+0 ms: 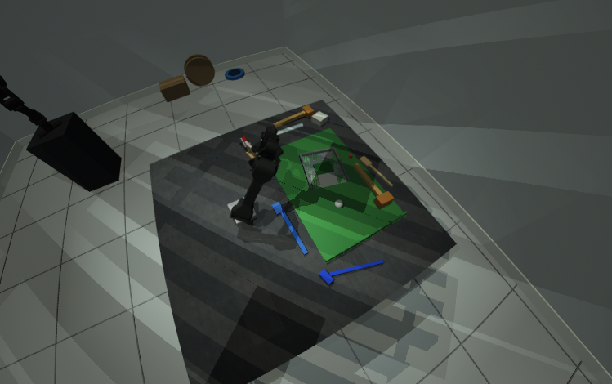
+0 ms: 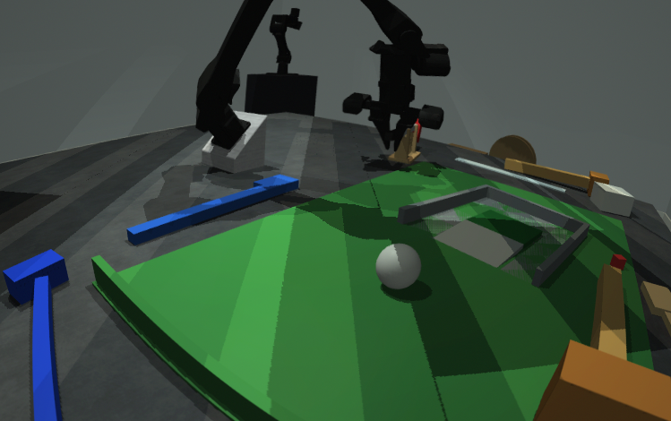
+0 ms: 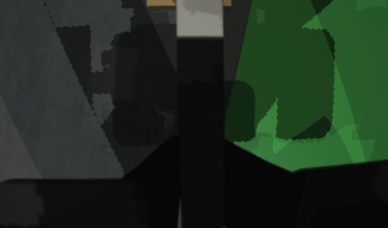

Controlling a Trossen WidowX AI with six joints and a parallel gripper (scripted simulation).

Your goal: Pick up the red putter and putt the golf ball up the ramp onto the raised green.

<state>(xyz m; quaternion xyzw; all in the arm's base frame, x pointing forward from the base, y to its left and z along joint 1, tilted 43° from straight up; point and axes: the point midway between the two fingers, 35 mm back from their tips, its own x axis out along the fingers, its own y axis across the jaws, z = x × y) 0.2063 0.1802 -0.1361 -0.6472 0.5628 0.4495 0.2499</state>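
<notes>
The red putter lies 4 cm behind my gripper tip, 11 cm to the left of it and 2 cm above it. Also, from my gripper tip: white golf ball: 25 cm ahead, 38 cm to the right, 1 cm below; tan stand: 4 cm behind, 13 cm to the left, 1 cm below; green mat: 28 cm ahead, 23 cm to the right, 4 cm below.
</notes>
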